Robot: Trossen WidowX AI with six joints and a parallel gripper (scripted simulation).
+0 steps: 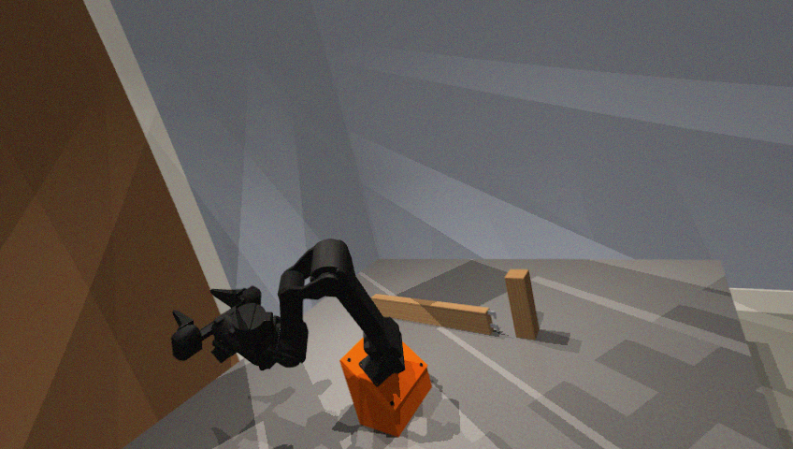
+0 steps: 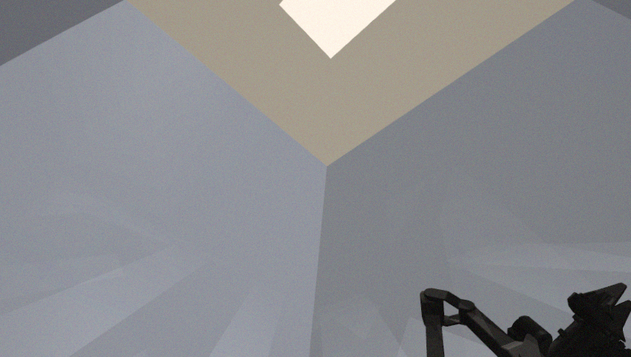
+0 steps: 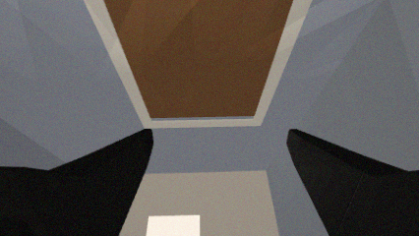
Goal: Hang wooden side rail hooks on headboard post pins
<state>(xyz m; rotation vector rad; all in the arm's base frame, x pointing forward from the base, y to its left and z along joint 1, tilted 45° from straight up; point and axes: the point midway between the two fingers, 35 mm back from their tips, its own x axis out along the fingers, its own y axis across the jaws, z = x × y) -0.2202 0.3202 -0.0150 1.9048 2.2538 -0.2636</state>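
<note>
My gripper tip is 59 cm short of the wooden headboard post, 45 cm to the left of it and 29 cm above it.
</note>
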